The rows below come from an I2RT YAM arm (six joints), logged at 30 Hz.
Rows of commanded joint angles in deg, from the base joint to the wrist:
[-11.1 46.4 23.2 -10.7 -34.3 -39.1]
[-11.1 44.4 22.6 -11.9 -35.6 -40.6]
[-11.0 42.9 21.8 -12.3 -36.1 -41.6]
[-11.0 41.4 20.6 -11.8 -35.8 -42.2]
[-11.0 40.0 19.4 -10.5 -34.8 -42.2]
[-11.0 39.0 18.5 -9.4 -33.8 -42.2]
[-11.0 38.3 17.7 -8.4 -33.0 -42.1]
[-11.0 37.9 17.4 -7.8 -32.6 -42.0]
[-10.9 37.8 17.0 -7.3 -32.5 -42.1]
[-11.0 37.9 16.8 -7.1 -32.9 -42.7]
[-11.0 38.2 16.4 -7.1 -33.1 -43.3]
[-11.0 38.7 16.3 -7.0 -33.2 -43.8]
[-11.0 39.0 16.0 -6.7 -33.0 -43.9]
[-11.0 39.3 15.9 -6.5 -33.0 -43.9]
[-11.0 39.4 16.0 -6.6 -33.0 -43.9]
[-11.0 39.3 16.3 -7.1 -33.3 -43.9]
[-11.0 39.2 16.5 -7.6 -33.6 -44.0]
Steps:
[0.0 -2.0 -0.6 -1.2 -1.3 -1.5]
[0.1 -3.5 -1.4 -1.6 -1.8 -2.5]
[0.1 -5.0 -2.6 -1.1 -1.5 -3.1]
[0.1 -6.4 -3.8 0.2 -0.5 -3.1]
[0.1 -7.4 -4.7 1.3 0.5 -3.1]
[0.1 -8.1 -5.5 2.3 1.3 -3.0]
[0.1 -8.5 -5.8 2.9 1.7 -2.9]
[0.2 -8.6 -6.2 3.4 1.8 -3.0]
[0.1 -8.5 -6.4 3.6 1.4 -3.6]
[0.1 -8.2 -6.8 3.6 1.2 -4.2]
[0.1 -7.7 -6.9 3.7 1.1 -4.7]
[0.1 -7.4 -7.2 4.0 1.3 -4.8]
[0.1 -7.1 -7.3 4.2 1.3 -4.8]
[0.1 -7.0 -7.2 4.1 1.3 -4.8]
[0.1 -7.1 -6.9 3.6 1.0 -4.8]
[0.1 -7.2 -6.7 3.1 0.7 -4.9]

